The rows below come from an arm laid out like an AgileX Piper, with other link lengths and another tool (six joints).
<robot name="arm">
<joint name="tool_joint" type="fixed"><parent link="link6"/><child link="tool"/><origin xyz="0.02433 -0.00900 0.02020" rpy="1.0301 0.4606 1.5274"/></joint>
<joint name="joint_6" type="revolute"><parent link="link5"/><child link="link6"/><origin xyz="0.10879 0.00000 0.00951"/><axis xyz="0.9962 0 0.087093"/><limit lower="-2.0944" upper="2.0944"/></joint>
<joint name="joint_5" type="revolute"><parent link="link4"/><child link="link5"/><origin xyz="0.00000 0.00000 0.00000"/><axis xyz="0 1 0"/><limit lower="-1.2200" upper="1.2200"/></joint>
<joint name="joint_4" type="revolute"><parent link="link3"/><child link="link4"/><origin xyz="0.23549 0.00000 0.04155"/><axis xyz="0.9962 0 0.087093"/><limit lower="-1.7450" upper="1.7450"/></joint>
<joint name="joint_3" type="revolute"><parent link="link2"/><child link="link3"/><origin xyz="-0.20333 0.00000 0.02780"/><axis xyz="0 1 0"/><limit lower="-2.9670" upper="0.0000"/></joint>
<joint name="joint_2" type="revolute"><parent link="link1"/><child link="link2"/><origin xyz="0.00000 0.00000 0.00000"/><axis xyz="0 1 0"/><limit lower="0.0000" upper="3.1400"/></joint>
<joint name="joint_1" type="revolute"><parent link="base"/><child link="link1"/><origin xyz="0.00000 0.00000 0.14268"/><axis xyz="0 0 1"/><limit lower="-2.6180" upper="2.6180"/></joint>
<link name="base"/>
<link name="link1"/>
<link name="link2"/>
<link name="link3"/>
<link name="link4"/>
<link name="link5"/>
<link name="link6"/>
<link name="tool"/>
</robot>
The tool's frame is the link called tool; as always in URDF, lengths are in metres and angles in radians.
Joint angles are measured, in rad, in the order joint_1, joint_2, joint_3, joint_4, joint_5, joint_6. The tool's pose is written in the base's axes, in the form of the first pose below.
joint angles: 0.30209, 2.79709, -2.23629, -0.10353, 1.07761, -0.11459
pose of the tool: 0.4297 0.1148 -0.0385 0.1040 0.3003 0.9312 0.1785
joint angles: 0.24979, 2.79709, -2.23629, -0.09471, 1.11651, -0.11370
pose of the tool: 0.4298 0.0915 -0.0394 0.0920 0.3316 0.9239 0.1672
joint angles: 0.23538, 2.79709, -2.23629, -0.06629, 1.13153, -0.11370
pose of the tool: 0.4282 0.0878 -0.0400 0.0815 0.3473 0.9183 0.1719
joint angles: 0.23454, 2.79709, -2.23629, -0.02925, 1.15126, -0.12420
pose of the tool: 0.4245 0.0911 -0.0407 0.0649 0.3544 0.9154 0.1794
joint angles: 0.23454, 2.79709, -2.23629, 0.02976, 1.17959, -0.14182
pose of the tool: 0.4190 0.0972 -0.0413 0.0393 0.3636 0.9105 0.1928
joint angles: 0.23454, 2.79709, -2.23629, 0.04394, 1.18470, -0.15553
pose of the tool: 0.4180 0.0989 -0.0414 0.0328 0.3612 0.9108 0.1972
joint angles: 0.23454, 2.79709, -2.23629, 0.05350, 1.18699, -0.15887
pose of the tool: 0.4174 0.1000 -0.0414 0.0295 0.3622 0.9099 0.2001
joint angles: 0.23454, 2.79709, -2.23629, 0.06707, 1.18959, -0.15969
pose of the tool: 0.4167 0.1015 -0.0414 0.0256 0.3653 0.9079 0.2042
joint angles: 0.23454, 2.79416, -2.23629, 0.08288, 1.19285, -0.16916
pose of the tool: 0.4164 0.1036 -0.0401 0.0212 0.3647 0.9068 0.2103
